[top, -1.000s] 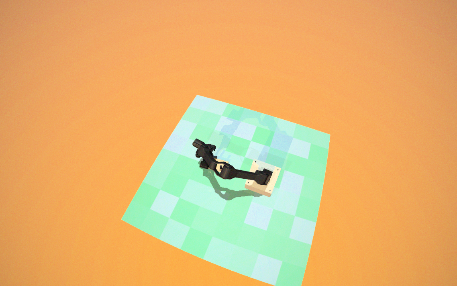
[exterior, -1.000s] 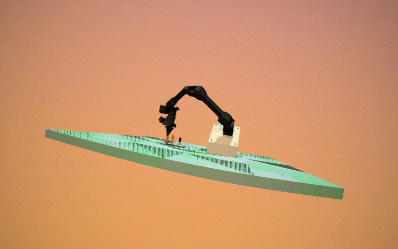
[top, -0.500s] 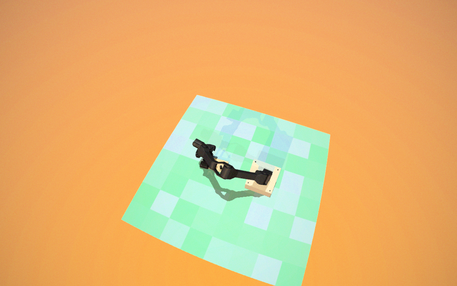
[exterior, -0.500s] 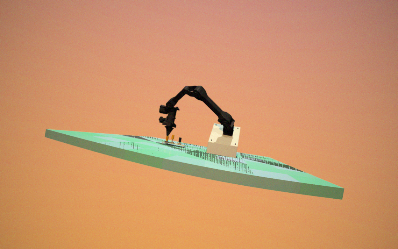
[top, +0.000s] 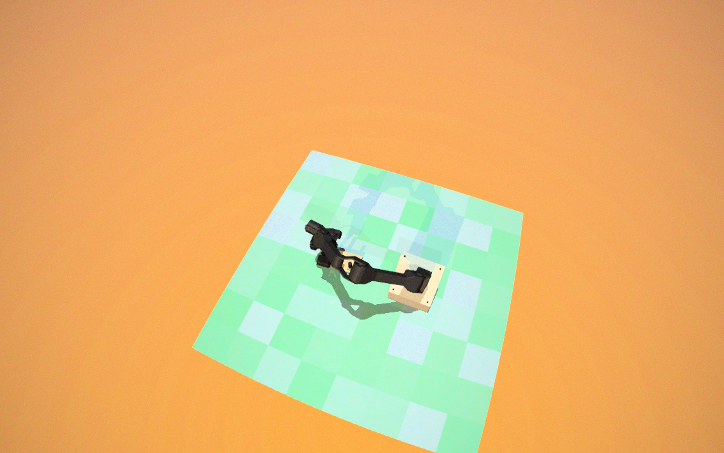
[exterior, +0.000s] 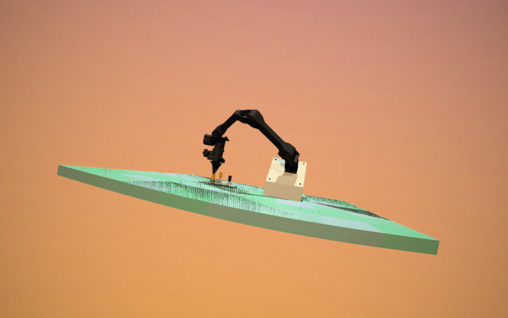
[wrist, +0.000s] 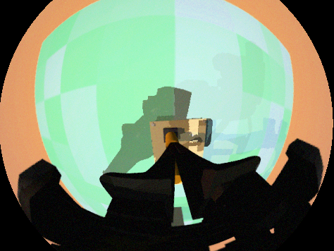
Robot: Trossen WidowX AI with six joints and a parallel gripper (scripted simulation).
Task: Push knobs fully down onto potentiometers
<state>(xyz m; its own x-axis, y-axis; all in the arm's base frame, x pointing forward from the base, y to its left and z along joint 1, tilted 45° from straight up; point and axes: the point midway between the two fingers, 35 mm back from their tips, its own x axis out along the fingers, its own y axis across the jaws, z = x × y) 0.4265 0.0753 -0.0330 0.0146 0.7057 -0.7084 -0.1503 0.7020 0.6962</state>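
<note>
The orange knob lies 20 mm below my gripper tip. From my gripper tip the other things lie so: black knob: 100 mm behind, 10 mm below.
</note>
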